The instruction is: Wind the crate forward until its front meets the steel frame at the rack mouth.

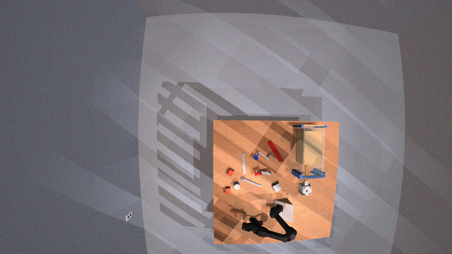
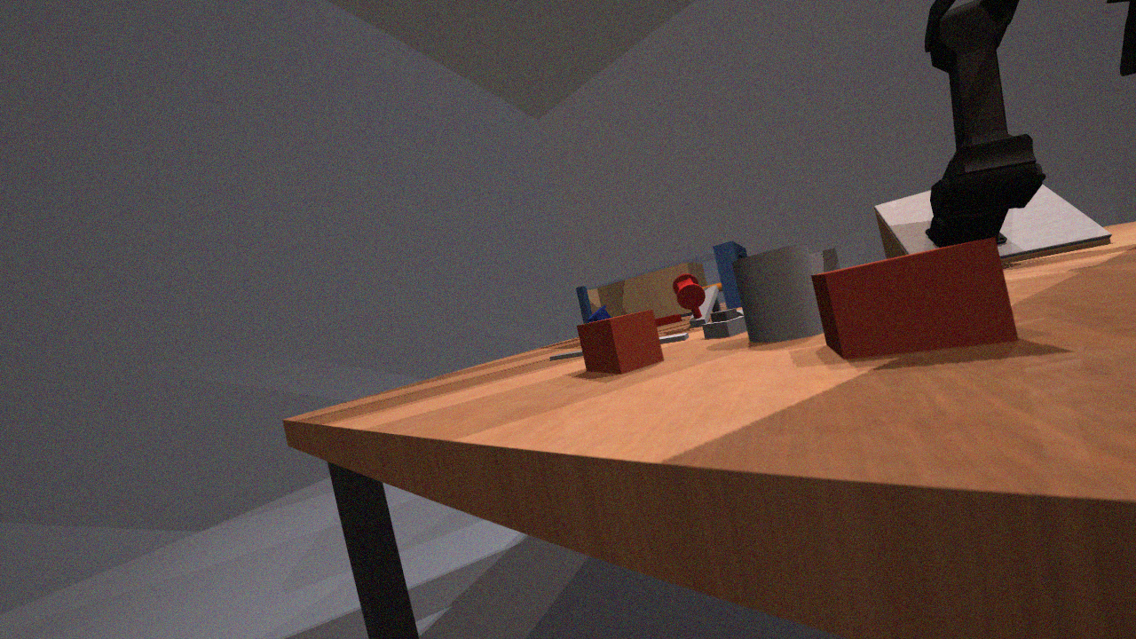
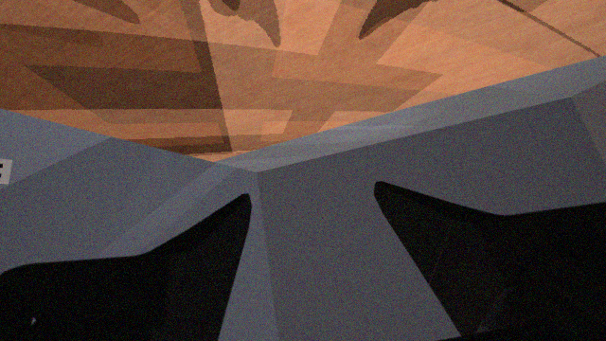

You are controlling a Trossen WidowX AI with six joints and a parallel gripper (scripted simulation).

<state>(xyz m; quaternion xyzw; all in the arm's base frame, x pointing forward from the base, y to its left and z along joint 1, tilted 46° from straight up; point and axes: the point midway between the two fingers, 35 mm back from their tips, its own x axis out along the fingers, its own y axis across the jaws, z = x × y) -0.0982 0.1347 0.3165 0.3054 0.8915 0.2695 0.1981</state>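
Right now my gripper tip is 50 cm short of the red-knobbed crank, 20 cm to the left of it and 13 cm above it. The rest, counted from my gripper tip: grey bar (61 cm ahead, 16 cm below, 3 cm to the right); then grey cube (33 cm to the right, 33 cm ahead, 14 cm below); then red grip (51 cm ahead, 16 cm to the right, 11 cm below).
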